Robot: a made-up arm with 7 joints.
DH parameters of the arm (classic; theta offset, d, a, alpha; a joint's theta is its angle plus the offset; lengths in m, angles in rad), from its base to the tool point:
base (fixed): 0 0.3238 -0.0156 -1.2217
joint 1: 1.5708 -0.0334 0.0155 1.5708
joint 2: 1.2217 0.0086 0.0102 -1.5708
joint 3: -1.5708 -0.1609 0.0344 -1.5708
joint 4: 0 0.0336 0.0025 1.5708
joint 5: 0 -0.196 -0.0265 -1.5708
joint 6: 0 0.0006 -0.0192 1.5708
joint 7: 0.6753 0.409 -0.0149 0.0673
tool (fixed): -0.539 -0.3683 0 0
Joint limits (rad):
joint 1: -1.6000..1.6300
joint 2: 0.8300..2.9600
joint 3: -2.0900..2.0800
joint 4: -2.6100..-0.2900
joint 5: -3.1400..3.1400
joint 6: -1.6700..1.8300
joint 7: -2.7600..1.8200
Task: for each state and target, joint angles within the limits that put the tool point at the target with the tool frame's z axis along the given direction. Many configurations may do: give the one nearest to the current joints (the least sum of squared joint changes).
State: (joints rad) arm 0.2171 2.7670 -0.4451 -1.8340 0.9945 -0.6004 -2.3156
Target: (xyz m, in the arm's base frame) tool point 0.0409 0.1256 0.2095 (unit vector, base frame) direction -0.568 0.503 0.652
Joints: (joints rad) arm 0.6042 2.2846 -0.7413 -2.2733 1.2016 -0.6940 -2.3722
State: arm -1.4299 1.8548 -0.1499 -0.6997 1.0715 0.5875 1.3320
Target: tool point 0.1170 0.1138 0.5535 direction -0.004 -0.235 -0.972
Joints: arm -1.4644 1.4691 0.2018 -1.0145 1.3155 -0.2178 1.3885
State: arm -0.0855 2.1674 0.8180 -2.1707 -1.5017 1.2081 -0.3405
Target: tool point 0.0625 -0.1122 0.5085 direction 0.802 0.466 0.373
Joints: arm -0.2172 2.6015 0.9052 -1.7357 -2.0143 1.7130 -0.3830
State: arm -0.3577 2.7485 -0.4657 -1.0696 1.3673 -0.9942 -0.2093
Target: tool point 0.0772 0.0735 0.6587 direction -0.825 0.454 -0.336
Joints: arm -0.0392 2.9600 -0.1996 -0.6032 0.8705 -0.9724 -0.0414
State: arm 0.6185 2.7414 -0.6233 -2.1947 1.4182 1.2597 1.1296
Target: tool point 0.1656 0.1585 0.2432 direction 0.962 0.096 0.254
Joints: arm 0.6845 2.2698 -0.4605 -1.5089 1.9826 1.7994 1.3928
